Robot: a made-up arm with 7 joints. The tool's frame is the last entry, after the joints.
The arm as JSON. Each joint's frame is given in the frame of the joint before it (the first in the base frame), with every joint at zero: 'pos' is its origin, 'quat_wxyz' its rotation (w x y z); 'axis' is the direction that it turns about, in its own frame. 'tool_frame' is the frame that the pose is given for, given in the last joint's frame.
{
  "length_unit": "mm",
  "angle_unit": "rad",
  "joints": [
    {
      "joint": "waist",
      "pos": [
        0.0,
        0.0,
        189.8
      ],
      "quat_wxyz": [
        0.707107,
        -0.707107,
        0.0,
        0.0
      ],
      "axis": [
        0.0,
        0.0,
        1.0
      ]
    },
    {
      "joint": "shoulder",
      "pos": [
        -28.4,
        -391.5,
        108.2
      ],
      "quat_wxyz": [
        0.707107,
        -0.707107,
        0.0,
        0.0
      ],
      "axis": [
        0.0,
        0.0,
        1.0
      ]
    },
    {
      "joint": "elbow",
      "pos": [
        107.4,
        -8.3,
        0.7
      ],
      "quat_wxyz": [
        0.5,
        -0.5,
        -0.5,
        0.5
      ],
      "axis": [
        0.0,
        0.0,
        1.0
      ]
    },
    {
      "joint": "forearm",
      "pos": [
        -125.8,
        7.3,
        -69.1
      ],
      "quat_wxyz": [
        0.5,
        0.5,
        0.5,
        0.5
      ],
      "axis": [
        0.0,
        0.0,
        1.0
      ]
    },
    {
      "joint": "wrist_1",
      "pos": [
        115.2,
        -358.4,
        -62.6
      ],
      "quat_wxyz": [
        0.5,
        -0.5,
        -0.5,
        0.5
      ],
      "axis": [
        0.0,
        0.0,
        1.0
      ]
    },
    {
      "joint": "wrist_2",
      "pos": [
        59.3,
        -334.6,
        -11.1
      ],
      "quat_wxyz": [
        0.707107,
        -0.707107,
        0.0,
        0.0
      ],
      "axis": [
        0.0,
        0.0,
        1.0
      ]
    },
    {
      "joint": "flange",
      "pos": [
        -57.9,
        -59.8,
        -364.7
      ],
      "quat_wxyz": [
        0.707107,
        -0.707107,
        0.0,
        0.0
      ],
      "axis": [
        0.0,
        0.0,
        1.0
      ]
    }
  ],
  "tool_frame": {
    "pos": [
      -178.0,
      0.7,
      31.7
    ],
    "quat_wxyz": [
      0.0,
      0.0,
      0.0,
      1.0
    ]
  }
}
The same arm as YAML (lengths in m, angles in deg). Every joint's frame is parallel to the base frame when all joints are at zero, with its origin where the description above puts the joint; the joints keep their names.
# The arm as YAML. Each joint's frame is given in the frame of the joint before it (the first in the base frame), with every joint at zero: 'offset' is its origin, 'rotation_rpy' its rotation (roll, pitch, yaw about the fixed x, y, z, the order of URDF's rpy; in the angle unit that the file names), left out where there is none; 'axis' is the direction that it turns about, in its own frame. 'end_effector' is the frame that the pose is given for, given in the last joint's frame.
length_unit: m
angle_unit: deg
chain:
  - id: waist
    offset: [0.0, 0.0, 0.1898]
    axis: [0.0, 1.0, 0.0]
  - id: shoulder
    offset: [-0.0284, 0.1082, 0.3915]
    axis: [0.0, 0.0, -1.0]
  - id: elbow
    offset: [0.1074, 0.0083, -0.0007]
    axis: [-1.0, 0.0, 0.0]
  - id: forearm
    offset: [0.0691, 0.1258, 0.0073]
    axis: [0.0, -1.0, 0.0]
  - id: wrist_1
    offset: [0.3584, 0.0626, 0.1152]
    axis: [0.0, 0.0, -1.0]
  - id: wrist_2
    offset: [-0.0593, -0.3346, 0.0111]
    axis: [0.0, 1.0, 0.0]
  - id: flange
    offset: [0.0579, -0.3647, -0.0598]
    axis: [0.0, 0.0, 1.0]
end_effector:
  offset: [0.178, -0.0007, 0.0317]

